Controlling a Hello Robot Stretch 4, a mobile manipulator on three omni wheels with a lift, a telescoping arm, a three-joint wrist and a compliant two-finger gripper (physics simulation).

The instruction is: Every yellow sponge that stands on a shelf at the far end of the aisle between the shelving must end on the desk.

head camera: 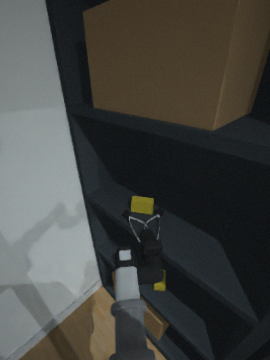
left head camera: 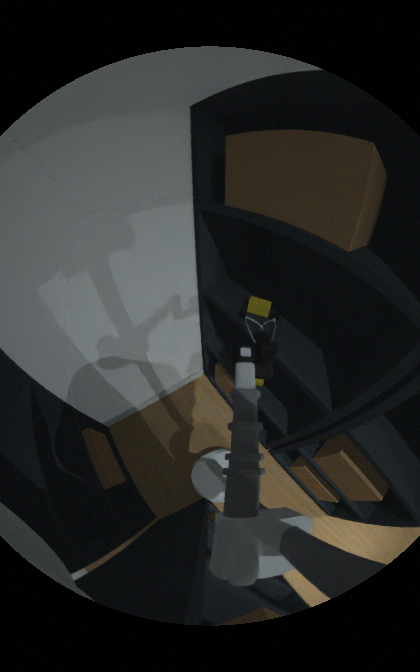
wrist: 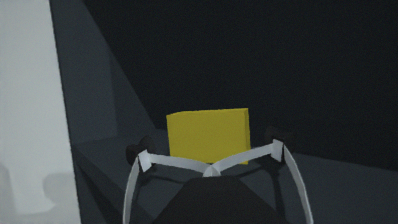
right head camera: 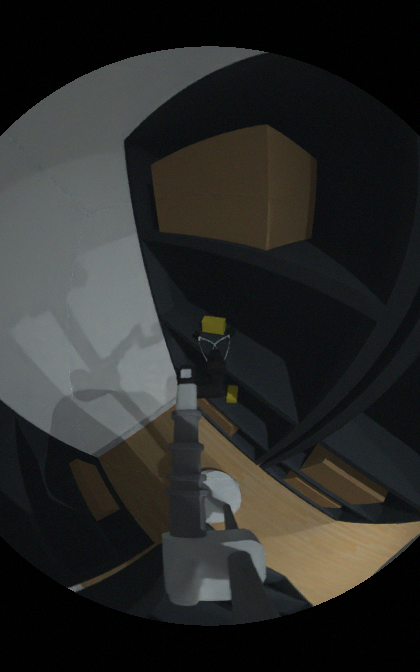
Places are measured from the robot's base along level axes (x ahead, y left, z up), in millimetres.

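Pixels of known places: gripper, fingertip midpoint: (head camera: 142,209) (wrist: 209,143).
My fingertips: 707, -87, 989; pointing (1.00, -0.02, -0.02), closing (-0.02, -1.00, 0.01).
Observation:
Ahead of a thing's pixels: the offset from my fingertips to its top centre, as dx, dy, dz. Level surfaces: height alone.
A yellow sponge @(+29, -2, +36) (head camera: 142,204) (left head camera: 259,306) (right head camera: 214,324) (wrist: 207,136) stands on a dark shelf board @(dz -26) (head camera: 205,247) (wrist: 345,182), near the unit's left side panel. My gripper (head camera: 143,213) (left head camera: 259,316) (right head camera: 213,334) (wrist: 209,143) is open, its fingertips spread wider than the sponge. In the wrist view one tip is left and one right of it, with the sponge beyond them; whether they reach alongside it I cannot tell. A second yellow sponge (head camera: 160,281) (left head camera: 259,382) (right head camera: 232,394) is on a lower shelf, partly hidden by the wrist in the head and left head views. The desk does not show.
A large cardboard box @(+7, -78, +701) (head camera: 155,65) (left head camera: 295,185) (right head camera: 215,190) stands on the shelf above. A smaller box @(+35, -54, -671) (head camera: 156,322) (right head camera: 220,416) is low down. A pale wall (head camera: 35,150) (wrist: 27,100) adjoins the unit on the left. More boxes (left head camera: 104,460) (right head camera: 345,477) stand on low shelves along both sides.

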